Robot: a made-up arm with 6 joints. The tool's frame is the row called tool. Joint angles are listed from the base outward. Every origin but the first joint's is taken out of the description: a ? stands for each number. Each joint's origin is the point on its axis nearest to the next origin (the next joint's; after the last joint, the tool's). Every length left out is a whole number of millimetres.
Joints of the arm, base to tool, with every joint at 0 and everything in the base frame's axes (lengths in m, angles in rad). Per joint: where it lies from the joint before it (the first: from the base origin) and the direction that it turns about. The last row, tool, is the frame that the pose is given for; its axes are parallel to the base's.
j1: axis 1 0 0 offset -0.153 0.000 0.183
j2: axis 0 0 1 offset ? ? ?
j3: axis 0 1 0 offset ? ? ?
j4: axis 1 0 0 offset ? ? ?
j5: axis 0 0 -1 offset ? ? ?
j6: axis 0 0 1 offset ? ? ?
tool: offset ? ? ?
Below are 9 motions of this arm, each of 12 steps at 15 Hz.
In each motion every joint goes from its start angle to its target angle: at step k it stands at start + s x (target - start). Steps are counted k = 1, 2, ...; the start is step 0. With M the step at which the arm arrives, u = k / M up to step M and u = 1 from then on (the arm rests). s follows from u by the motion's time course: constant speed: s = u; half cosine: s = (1 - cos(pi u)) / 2; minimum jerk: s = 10 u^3 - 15 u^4 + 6 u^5.
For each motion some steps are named. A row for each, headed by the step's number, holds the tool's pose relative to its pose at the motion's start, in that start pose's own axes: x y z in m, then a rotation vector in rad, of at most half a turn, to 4 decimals.
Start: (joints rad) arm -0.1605 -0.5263 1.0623 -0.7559 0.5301 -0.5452
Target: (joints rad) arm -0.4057 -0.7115 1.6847 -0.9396 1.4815 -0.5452
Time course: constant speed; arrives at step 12
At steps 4, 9, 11, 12:
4: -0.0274 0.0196 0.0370 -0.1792 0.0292 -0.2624
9: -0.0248 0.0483 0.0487 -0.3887 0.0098 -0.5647
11: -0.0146 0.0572 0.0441 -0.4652 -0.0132 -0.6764
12: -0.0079 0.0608 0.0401 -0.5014 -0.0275 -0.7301

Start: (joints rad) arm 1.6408 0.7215 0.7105 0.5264 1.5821 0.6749
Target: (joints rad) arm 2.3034 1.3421 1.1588 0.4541 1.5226 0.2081
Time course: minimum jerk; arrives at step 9
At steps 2, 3, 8, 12:
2: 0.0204 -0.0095 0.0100 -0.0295 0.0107 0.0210
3: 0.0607 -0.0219 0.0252 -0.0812 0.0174 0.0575
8: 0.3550 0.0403 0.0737 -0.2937 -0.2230 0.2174
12: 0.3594 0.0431 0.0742 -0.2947 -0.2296 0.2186

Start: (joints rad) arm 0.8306 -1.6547 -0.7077 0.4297 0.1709 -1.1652
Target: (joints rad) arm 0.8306 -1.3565 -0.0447 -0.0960 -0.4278 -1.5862
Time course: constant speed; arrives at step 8
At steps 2, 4, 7, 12:
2: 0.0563 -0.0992 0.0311 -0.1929 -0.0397 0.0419
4: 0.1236 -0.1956 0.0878 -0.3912 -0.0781 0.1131
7: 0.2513 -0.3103 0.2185 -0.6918 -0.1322 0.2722
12: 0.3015 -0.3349 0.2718 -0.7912 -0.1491 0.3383

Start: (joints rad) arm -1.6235 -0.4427 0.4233 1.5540 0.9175 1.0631
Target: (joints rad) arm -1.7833 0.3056 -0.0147 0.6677 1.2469 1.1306
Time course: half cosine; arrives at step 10
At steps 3, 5, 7, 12:
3: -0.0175 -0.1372 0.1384 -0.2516 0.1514 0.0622
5: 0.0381 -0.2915 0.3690 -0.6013 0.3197 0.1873
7: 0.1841 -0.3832 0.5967 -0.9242 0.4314 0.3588
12: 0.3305 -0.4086 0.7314 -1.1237 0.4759 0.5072

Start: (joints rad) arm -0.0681 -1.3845 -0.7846 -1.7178 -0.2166 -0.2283
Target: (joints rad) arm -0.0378 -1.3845 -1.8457 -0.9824 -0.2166 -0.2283
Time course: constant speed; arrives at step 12
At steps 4, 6, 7, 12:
4: -0.0038 0.3023 0.0177 0.2437 0.0128 -0.3445
6: 0.0490 0.4431 0.0371 0.3611 -0.0124 -0.5183
7: 0.0880 0.5071 0.0488 0.4178 -0.0330 -0.6050
12: 0.3806 0.7271 0.1214 0.6720 -0.2171 -1.0290

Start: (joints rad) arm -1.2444 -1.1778 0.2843 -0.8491 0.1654 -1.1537
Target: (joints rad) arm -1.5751 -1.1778 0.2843 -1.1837 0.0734 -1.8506
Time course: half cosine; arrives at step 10
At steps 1, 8, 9, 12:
1: 0.0042 0.0082 -0.0047 0.0014 -0.0119 -0.0210
8: 0.2692 0.2541 -0.0950 0.1351 -0.4177 -0.7901
9: 0.2976 0.2668 -0.0937 0.1528 -0.4489 -0.8525
12: 0.3075 0.2708 -0.0929 0.1591 -0.4596 -0.8739

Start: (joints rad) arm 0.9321 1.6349 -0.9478 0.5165 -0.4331 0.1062
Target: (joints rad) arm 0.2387 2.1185 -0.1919 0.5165 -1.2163 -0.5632
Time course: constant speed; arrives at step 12
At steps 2, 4, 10, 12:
2: -0.0573 0.0843 0.1046 0.1798 0.1597 -0.0638
4: -0.0911 0.1528 0.2288 0.3633 0.3151 -0.1257
10: -0.0581 0.2208 0.6390 0.9403 0.7448 -0.2948
12: -0.0136 0.1921 0.7609 1.1425 0.8722 -0.3433

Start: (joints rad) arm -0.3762 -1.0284 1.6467 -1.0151 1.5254 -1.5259
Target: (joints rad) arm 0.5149 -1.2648 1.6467 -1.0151 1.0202 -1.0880
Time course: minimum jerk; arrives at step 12
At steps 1, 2, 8, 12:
1: 0.0003 -0.0041 0.0000 -0.0010 0.0001 0.0094
2: 0.0029 -0.0286 0.0002 -0.0071 0.0007 0.0654
8: 0.4295 -0.4135 0.0480 -0.1795 0.0126 1.4510
12: 0.6074 -0.3906 0.0735 -0.2434 0.0162 1.8324

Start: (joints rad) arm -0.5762 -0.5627 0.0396 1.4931 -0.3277 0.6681
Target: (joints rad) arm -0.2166 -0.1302 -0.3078 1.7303 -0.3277 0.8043
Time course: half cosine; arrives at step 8
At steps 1, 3, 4, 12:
1: 0.0049 0.0033 0.0012 0.0246 -0.0081 0.0124
3: 0.0418 0.0268 0.0078 0.2012 -0.0786 0.1014
4: 0.0699 0.0444 0.0116 0.3266 -0.1423 0.1650
12: 0.1489 0.0954 0.0265 0.6495 -0.3609 0.3319

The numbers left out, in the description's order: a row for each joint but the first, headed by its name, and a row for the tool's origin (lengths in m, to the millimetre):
j2: 0.000 0.039 -0.066
j3: -0.231 -0.292 0.000
j4: -0.114 0.000 0.041
j5: 0.000 -0.094 -0.520
j6: -0.050 0.027 0.000
tool: -0.339 -0.026 0.000

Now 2 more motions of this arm.
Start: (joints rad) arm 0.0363 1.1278 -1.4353 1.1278 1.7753 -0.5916
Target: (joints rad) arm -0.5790 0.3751 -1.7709 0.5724 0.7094 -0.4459
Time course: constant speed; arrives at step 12
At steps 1, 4, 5, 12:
1: 0.0256 -0.0129 -0.0299 0.0595 -0.0967 0.0921
4: 0.1469 -0.0464 -0.1024 0.1577 -0.4312 0.3895
5: 0.2003 -0.0550 -0.1138 0.1620 -0.5530 0.4941
12: 0.5710 -0.0536 0.1209 -0.2297 -1.4236 1.2532

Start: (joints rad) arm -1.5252 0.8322 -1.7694 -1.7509 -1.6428 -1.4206
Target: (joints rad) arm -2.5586 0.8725 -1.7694 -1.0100 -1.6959 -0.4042
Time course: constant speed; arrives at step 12
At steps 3, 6, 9, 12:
3: 0.2868 -0.0562 -0.1354 0.1508 -0.2538 0.4423
6: 0.6218 -0.0299 -0.1950 0.2467 -0.5214 0.9107
9: 0.9483 0.0928 -0.1585 0.2929 -0.8004 1.3942
12: 1.1986 0.3002 -0.0291 0.2950 -1.0905 1.8832

